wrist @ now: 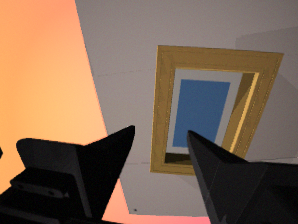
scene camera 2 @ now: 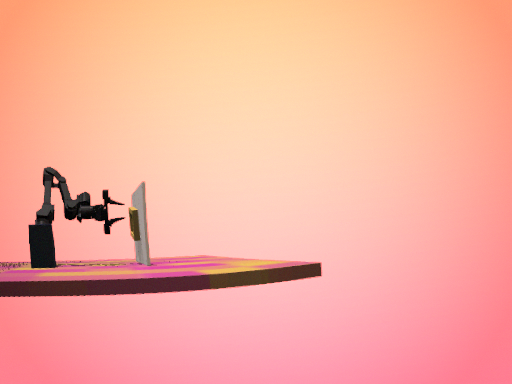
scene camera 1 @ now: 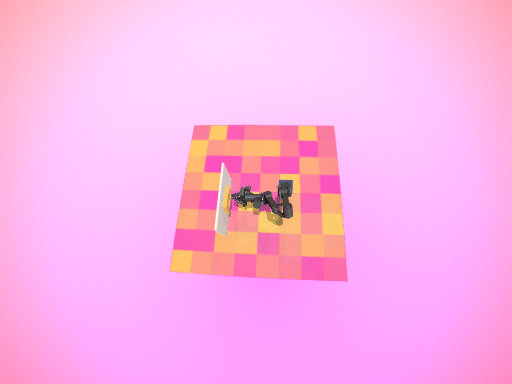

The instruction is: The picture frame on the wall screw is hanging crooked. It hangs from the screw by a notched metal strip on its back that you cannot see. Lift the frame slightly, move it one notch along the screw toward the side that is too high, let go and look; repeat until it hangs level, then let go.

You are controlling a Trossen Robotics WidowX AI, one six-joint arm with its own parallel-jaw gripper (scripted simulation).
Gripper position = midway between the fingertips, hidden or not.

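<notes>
My gripper is there in the wrist view (wrist: 160, 132), and the same view gives me a gold picture frame (wrist: 220, 94) as well. I can also see a wall panel, which shows in the wrist view (wrist: 122, 49) and again in scene camera 2 (scene camera 2: 138, 199).
</notes>
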